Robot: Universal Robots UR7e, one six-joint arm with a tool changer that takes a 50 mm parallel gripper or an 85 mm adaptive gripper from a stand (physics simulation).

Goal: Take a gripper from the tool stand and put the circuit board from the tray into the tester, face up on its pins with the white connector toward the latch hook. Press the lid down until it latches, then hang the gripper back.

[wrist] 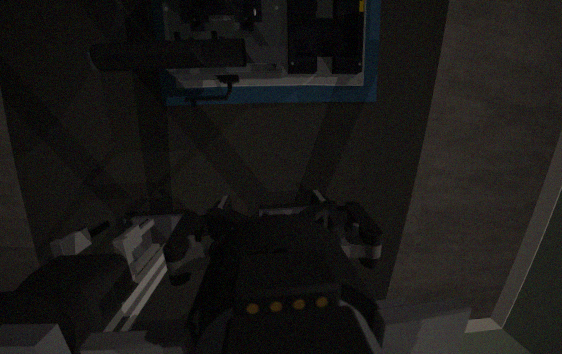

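Places are measured from the arm's base along level axes (x ahead, y left, z up), in metres.
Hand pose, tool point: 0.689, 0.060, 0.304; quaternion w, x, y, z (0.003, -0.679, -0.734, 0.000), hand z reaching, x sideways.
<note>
Things, the pixels of their top centre, and the offset from my tool point, as dx, dy, dz. "pt": a spot on its surface instead.
- tester, surface spot: (267, 32) pt -0.222, -0.008, -0.319
- thick dark bar, surface spot: (170, 54) pt -0.120, -0.066, -0.104
- small dark bent hook, surface spot: (229, 86) pt -0.144, -0.070, -0.346
- black tray, surface spot: (345, 35) pt -0.246, +0.131, -0.361
- pale-edged grey surface, surface spot: (425, 325) pt -0.020, +0.043, -0.012
My gripper (271, 199), the adaptive one with dark linkages and pale fingertips, is open and empty; its tips stand wide apart below the blue-edged base. The tester (267, 32), grey with dark parts, is cut off by the top edge. A thick dark bar (170, 54) reaches out to its left, and a small dark bent hook (229, 86) is at its near edge. The black tray (345, 35) lies right of the tester, with its far part out of view. The circuit board does not show in the wrist view. The picture is very dark.
The blue base (270, 94) carries the tester and tray. At lower left another gripper (75, 290), with a dark body, is beside pale angular parts (145, 255). A pale-edged grey surface (425, 325) crosses the lower right. A green area (545, 280) is at the far right.
</note>
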